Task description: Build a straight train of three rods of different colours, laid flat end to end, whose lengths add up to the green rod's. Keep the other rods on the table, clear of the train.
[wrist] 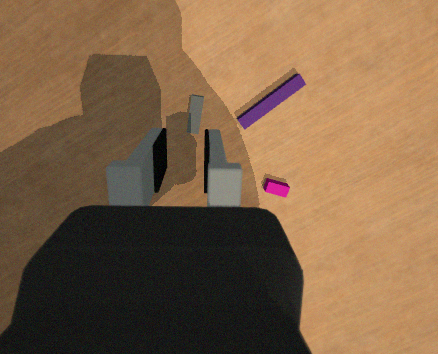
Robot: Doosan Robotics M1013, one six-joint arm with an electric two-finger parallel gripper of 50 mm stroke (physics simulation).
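Frame: origin at the arm's base, x up, y back, z right, level; metres.
Seen in the pictures: gripper, fingertip midpoint: (pixel 185 148).
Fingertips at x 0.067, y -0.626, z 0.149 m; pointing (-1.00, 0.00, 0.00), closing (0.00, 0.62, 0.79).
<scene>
A point is followed by its place in that frame.
My gripper (pixel 185 148) @[z 0.149, x 0.067, y -0.626 m] is open with nothing between its fingers, above the table. A grey rod (pixel 195 114) @[z 0.154, x -0.025, y -0.627 m] lies on the table just ahead of the fingertips, nearly in line with the fingers, partly in the arm's shadow. A long purple rod (pixel 272 101) @[z 0.209, x -0.025, y -0.599 m] lies flat and slanted to the right of the grey rod, its near end lower left. A short magenta rod (pixel 277 188) @[z 0.172, x -0.025, y -0.533 m] lies to the right of the right finger, below the purple rod. The rods lie apart from one another. The green rod does not show in this view.
The wooden table top (pixel 365 240) @[z 0.212, x -0.035, y -0.427 m] spans the view. The shadow of the arm and gripper covers its left part and reaches around the fingers. The dark gripper body hides the lower middle of the view.
</scene>
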